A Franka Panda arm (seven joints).
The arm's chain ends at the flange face. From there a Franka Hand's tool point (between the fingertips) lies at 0.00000 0.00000 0.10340 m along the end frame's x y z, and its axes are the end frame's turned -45 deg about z.
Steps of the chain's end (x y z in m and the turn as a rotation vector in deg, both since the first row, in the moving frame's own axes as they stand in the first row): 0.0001 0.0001 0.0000 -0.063 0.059 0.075; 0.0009 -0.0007 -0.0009 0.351 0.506 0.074; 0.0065 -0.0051 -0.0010 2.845 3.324 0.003
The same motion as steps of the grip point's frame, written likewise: 0.0000 0.0003 0.0000 -0.086 -0.003 0.075; 0.0022 0.0003 -0.0009 -0.110 0.606 0.074; 0.0161 0.0016 -0.0013 -0.339 4.362 0.003
